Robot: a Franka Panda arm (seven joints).
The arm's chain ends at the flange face. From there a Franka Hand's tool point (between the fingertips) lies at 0.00 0.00 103.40 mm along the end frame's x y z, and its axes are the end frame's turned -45 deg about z.
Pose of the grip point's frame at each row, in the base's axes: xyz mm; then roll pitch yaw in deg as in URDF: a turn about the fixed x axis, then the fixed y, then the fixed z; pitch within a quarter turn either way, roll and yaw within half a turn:
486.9, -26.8, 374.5, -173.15, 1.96, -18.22
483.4, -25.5, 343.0, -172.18, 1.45, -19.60
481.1, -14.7, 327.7, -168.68, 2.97, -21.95
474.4, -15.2, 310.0, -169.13, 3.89, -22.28
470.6, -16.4, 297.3, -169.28, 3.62, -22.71
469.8, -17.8, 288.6, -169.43, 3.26, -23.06
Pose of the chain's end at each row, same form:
486.4, -39.6, 477.1, -176.53, 6.23, -63.15
481.1, -39.6, 445.4, -175.48, 6.55, -64.44
478.4, -35.5, 429.0, -174.05, 10.09, -66.72
473.4, -35.9, 411.3, -175.04, 10.43, -67.20
469.1, -36.6, 398.7, -174.95, 10.13, -67.60
467.7, -37.5, 390.1, -174.80, 9.77, -67.92

